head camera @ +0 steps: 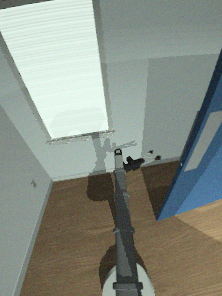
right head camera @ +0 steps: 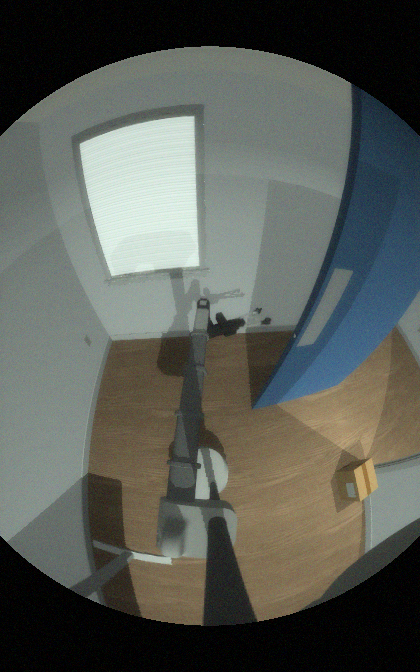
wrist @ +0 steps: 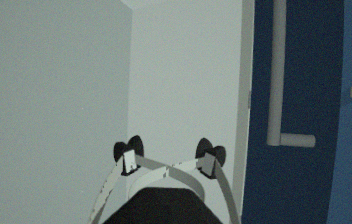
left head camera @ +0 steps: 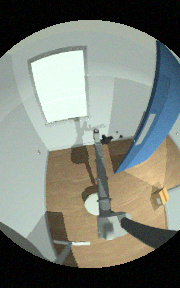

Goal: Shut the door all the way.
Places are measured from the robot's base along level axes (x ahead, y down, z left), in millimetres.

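Pixels of known places: gripper, fingertip midpoint: (head camera: 156, 153) (right head camera: 265, 314) (wrist: 170, 149) (left head camera: 119, 133); robot's base, link origin: (right head camera: 200, 471) (left head camera: 96, 202).
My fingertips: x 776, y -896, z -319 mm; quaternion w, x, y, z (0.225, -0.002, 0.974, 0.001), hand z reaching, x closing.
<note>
For each thing: its top centre in the pictures, then the offset to it from my fingertips. "*": a spot on its surface instead.
- pale rectangular plate, top centre: (right head camera: 344, 268) (head camera: 219, 111) dx -201, dy -420, dz -160 mm
- long grey handle bar, surface spot: (wrist: 277, 75) * dx -109, dy -101, dz -131 mm
- cardboard box, top centre: (right head camera: 366, 478) (left head camera: 164, 195) dx -1023, dy +645, dz -1014 mm
The blue door (head camera: 200, 192) (left head camera: 162, 100) (right head camera: 370, 310) stands open at the right of the head views, with a pale rectangular plate (head camera: 204, 142) (right head camera: 325, 307) on its visible face. In the wrist view a dark blue face of the door (wrist: 305, 75) fills much of the right side, with a long grey handle bar (wrist: 277, 75) and a short stub at its lower end. My gripper (head camera: 154, 155) (left head camera: 119, 134) (right head camera: 262, 315) (wrist: 170, 149) is open and empty at the end of the extended arm, left of the door's free edge. In the wrist view the handle is right of the fingers, apart from them.
A bright window (head camera: 55, 65) (left head camera: 60, 85) (right head camera: 140, 200) is in the far wall. A cardboard box (left head camera: 163, 195) (right head camera: 369, 477) stands on the floor at the lower right. A pale upright strip (wrist: 244, 100) borders the dark blue face in the wrist view.
</note>
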